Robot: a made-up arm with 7 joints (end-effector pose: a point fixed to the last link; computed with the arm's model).
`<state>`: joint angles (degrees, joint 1 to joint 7).
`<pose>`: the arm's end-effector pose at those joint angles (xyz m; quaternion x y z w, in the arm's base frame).
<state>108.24 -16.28 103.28 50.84 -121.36 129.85 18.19</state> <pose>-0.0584 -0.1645 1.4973 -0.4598 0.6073 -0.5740 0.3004</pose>
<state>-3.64 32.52 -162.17 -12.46 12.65 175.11 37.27</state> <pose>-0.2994 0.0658 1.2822 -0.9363 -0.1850 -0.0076 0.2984</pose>
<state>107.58 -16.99 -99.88 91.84 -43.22 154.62 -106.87</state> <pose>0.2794 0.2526 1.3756 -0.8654 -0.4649 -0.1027 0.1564</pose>
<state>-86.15 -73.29 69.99 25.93 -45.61 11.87 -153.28</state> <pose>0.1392 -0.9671 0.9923 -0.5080 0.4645 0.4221 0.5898</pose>
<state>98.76 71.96 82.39 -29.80 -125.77 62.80 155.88</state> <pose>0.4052 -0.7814 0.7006 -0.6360 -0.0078 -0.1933 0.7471</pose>
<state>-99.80 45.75 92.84 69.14 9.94 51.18 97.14</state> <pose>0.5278 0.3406 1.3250 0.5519 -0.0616 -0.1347 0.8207</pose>
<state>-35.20 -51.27 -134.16 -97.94 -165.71 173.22 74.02</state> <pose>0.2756 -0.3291 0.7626 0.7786 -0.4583 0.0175 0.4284</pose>
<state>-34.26 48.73 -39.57 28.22 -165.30 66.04 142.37</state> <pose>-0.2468 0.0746 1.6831 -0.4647 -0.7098 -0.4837 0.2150</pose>
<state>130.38 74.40 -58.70 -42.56 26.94 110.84 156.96</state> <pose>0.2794 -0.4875 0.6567 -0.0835 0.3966 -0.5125 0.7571</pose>
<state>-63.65 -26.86 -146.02 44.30 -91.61 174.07 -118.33</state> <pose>-0.0226 -0.3869 1.3623 0.2561 -0.6653 -0.6315 0.3051</pose>
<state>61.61 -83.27 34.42 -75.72 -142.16 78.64 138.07</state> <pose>0.2076 0.3987 1.4044 0.5491 -0.5396 0.2036 0.6049</pose>
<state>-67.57 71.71 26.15 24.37 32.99 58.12 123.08</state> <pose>-0.3822 0.6611 1.3271 0.5024 -0.2351 0.5835 0.5932</pose>
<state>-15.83 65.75 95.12 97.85 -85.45 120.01 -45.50</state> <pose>-0.4773 0.4989 0.7762 0.7626 0.5474 -0.2107 0.2728</pose>
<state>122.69 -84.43 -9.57 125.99 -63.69 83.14 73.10</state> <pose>-0.2134 0.2834 0.2450 -0.6693 0.4682 0.3954 0.4201</pose>
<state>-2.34 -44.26 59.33 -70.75 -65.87 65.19 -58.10</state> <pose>-0.1167 -0.4308 1.2679 -0.1382 -0.2181 -0.4837 0.8363</pose>
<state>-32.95 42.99 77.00 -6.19 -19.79 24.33 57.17</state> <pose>-0.6305 0.1706 1.5028 0.2835 -0.3448 0.5570 0.7003</pose>
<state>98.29 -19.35 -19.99 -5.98 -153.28 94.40 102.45</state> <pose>-0.2874 0.4331 1.4769 0.0426 -0.7045 0.4068 0.5800</pose>
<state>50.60 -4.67 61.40 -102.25 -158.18 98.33 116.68</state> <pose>-0.0891 -0.4645 1.2133 0.6855 -0.6548 -0.2101 0.2391</pose>
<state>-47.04 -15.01 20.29 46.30 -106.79 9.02 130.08</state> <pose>0.5037 -0.2541 1.6121 0.1289 -0.6306 -0.5736 0.5067</pose>
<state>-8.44 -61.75 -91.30 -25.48 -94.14 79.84 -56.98</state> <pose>0.7661 0.1866 0.8855 0.8205 -0.1292 0.3591 0.4257</pose>
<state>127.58 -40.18 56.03 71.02 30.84 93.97 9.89</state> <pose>-0.5737 0.4070 0.9963 -0.1259 -0.6464 -0.7525 0.0113</pose>
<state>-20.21 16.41 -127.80 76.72 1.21 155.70 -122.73</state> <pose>-0.4206 -0.0199 1.2365 0.3720 -0.6082 0.6621 0.2309</pose>
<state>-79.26 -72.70 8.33 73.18 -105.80 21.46 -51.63</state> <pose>0.3329 -0.7836 0.5183 -0.2099 0.9563 0.1288 0.1574</pose>
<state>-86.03 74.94 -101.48 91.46 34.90 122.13 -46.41</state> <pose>-0.4438 0.4013 0.6664 0.1020 0.5163 0.8177 0.2334</pose>
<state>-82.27 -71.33 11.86 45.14 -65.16 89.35 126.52</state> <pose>0.2815 -0.8065 0.9559 0.5461 -0.3534 -0.5244 0.5494</pose>
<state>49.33 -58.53 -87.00 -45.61 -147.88 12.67 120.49</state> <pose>0.1377 0.8450 1.0049 -0.0737 -0.9818 0.1702 0.0415</pose>
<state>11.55 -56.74 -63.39 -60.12 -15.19 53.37 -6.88</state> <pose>0.1421 0.4284 1.2991 -0.5684 -0.4652 0.0506 0.6767</pose>
